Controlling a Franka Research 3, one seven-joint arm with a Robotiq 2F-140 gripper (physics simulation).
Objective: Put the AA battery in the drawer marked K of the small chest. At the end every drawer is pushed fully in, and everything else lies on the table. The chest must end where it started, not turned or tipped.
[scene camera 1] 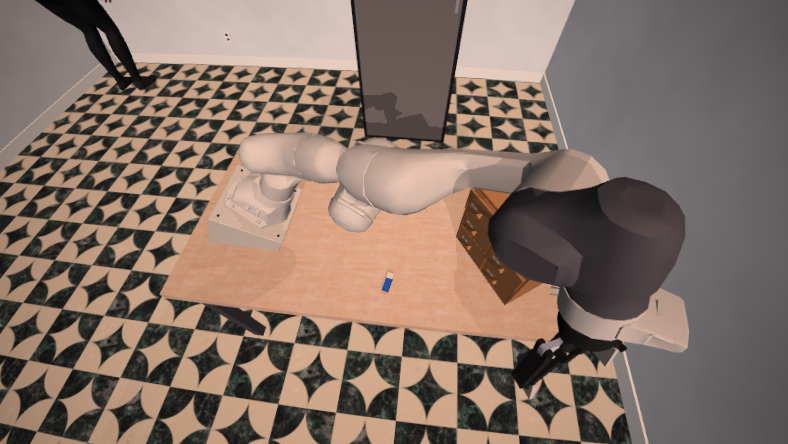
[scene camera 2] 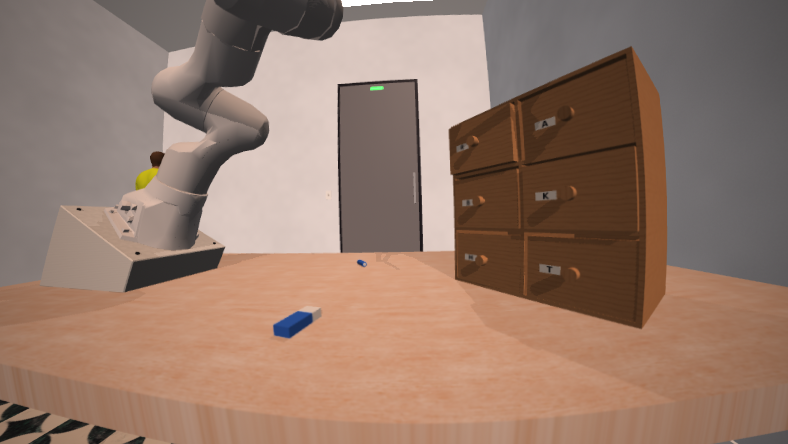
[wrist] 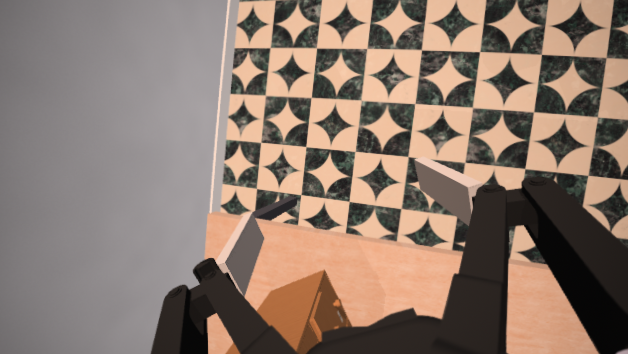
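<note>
The AA battery (scene camera 2: 361, 263), a small blue cylinder, lies far back on the table in scene camera 2; it does not show in scene camera 1, where the arm covers part of the table. The brown chest (scene camera 1: 506, 285) (scene camera 2: 652, 198) (wrist: 295, 300) stands upright at the right. Its K drawer (scene camera 2: 598, 206) is the middle one of the right column. The drawers look in or nearly in; small gaps are hard to judge. My gripper (scene camera 1: 533, 370) (wrist: 335, 201) is open and empty, high up, past the table's near right edge in scene camera 1. It does not show in scene camera 2.
A blue and white block (scene camera 1: 387, 281) (scene camera 2: 296, 322), like an eraser, lies on the table (scene camera 1: 330, 275) (scene camera 2: 386, 375) (wrist: 350, 255), left of the chest. The robot base (scene camera 1: 242, 234) (scene camera 2: 88, 248) stands at the left end. The arm (scene camera 1: 413, 176) reaches over the chest. A grey wall (wrist: 100, 150) rises beyond the table's right end.
</note>
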